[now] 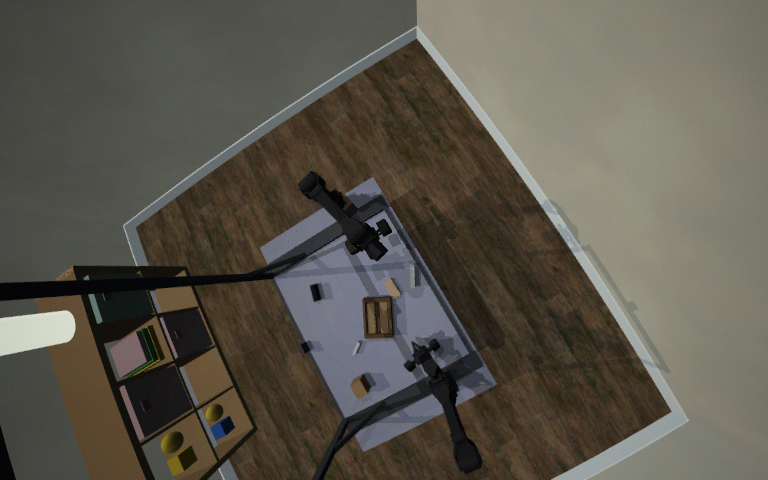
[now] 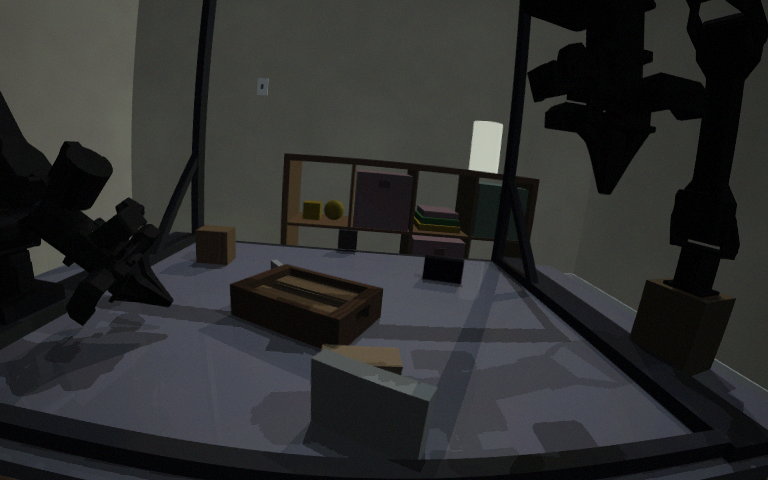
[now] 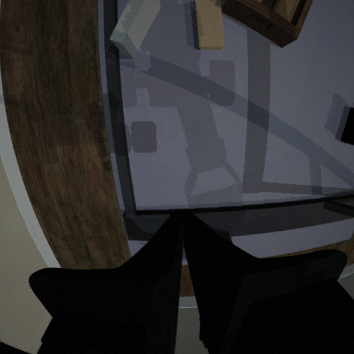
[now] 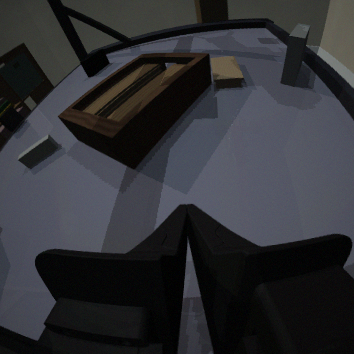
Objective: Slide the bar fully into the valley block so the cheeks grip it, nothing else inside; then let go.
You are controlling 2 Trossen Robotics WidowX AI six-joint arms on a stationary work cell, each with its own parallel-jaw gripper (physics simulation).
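Seen in the pictures: left gripper, fingertip midpoint: (image 2: 604,194) (image 3: 180,215); right gripper, fingertip midpoint: (image 1: 411,341) (image 2: 171,303) (image 4: 185,210); left arm's base at its link origin: (image 1: 338,203) (image 2: 690,288); right arm's base at its link origin: (image 1: 444,385) (image 2: 11,290).
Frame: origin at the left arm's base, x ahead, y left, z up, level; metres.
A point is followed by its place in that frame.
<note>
A brown wooden block with raised walls (image 1: 378,298) {y -0.181, x 0.473, z -0.072 m} (image 2: 283,319) {y -0.191, x 0.577, z -0.098 m} (image 3: 265,22) {y -0.209, x 0.466, z -0.103 m} (image 4: 170,110) {y -0.207, x 0.595, z -0.102 m}, seemingly the valley block, holds two pale wooden cheeks with a narrow dark gap between them. A short pale wooden bar (image 1: 392,288) {y -0.101, x 0.484, z -0.106 m} (image 2: 365,355) {y -0.103, x 0.479, z -0.106 m} (image 3: 210,25) {y -0.103, x 0.475, z -0.106 m} (image 4: 227,72) {y -0.108, x 0.513, z -0.106 m} lies flat on the table outside it, near one corner. My right gripper (image 1: 415,344) {y -0.203, x 0.735, z -0.081 m} (image 2: 169,302) {y -0.203, x 0.735, z -0.081 m} (image 4: 185,210) {y -0.203, x 0.735, z -0.081 m} is shut and empty, above the table to one side of the block, apart from block and bar. My left gripper (image 2: 606,192) {y 0.012, x 0.273, z 0.122 m} (image 3: 180,215) {y 0.012, x 0.273, z 0.122 m} is shut and empty, high up, away from both.
A grey-green slab (image 1: 415,275) {y 0.028, x 0.511, z -0.048 m} (image 2: 368,401) {y 0.029, x 0.511, z -0.070 m} (image 3: 137,25) {y 0.019, x 0.489, z -0.071 m} (image 4: 295,55) {y -0.017, x 0.551, z -0.074 m} stands on edge near the bar. A small pale piece (image 1: 356,347) {y -0.438, x 0.577, z -0.097 m} (image 4: 38,151) {y -0.437, x 0.586, z -0.108 m}, a wooden cube (image 1: 360,386) {y -0.530, x 0.724, z -0.047 m} (image 2: 215,245) {y -0.517, x 0.727, z -0.079 m} and a black box (image 1: 316,292) {y -0.406, x 0.233, z -0.083 m} (image 2: 443,269) {y -0.405, x 0.231, z -0.094 m} sit elsewhere on the table.
</note>
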